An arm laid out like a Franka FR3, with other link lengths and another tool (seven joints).
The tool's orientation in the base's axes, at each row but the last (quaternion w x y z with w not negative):
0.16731 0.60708 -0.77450 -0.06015
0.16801 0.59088 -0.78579 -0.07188
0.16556 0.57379 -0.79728 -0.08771
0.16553 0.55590 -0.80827 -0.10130
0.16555 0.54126 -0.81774 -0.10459
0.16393 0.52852 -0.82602 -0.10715
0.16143 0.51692 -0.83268 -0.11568
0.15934 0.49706 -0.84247 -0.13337
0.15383 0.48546 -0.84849 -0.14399
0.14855 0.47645 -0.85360 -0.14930
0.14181 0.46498 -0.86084 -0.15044
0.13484 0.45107 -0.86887 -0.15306
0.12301 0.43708 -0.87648 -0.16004
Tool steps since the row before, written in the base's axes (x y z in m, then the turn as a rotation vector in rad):
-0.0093 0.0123 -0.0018 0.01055 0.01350 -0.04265
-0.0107 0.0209 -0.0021 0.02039 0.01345 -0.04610
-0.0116 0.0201 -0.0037 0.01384 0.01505 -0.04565
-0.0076 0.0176 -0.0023 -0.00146 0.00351 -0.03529
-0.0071 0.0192 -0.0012 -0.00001 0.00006 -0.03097
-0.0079 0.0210 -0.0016 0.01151 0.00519 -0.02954
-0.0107 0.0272 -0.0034 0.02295 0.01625 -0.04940
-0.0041 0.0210 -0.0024 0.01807 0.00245 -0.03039
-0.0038 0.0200 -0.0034 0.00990 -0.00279 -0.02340
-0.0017 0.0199 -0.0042 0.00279 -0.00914 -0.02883
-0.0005 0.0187 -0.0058 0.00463 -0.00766 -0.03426
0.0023 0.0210 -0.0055 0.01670 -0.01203 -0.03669
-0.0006 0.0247 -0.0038 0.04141 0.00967 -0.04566
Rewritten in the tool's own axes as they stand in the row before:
-0.0102 0.0112 0.0034 -0.02309 -0.01889 0.03496
-0.0177 0.0151 0.0039 -0.02607 -0.02888 0.03475
-0.0163 0.0156 0.0067 -0.02563 -0.02241 0.03664
-0.0143 0.0121 0.0047 -0.00826 -0.00974 0.03312
-0.0153 0.0131 0.0037 -0.00493 -0.01082 0.02860
-0.0163 0.0148 0.0046 -0.01383 -0.01782 0.02287
-0.0205 0.0195 0.0080 -0.03146 -0.02953 0.03701
-0.0169 0.0122 0.0052 -0.01451 -0.02486 0.02068
-0.0159 0.0114 0.0065 -0.00518 -0.01829 0.01709
-0.0167 0.0096 0.0068 0.00323 -0.01816 0.02413
-0.0161 0.0079 0.0079 0.00045 -0.02090 0.02858
-0.0191 0.0076 0.0072 -0.00290 -0.03319 0.02568
-0.0198 0.0130 0.0080 -0.03558 -0.04234 0.02889

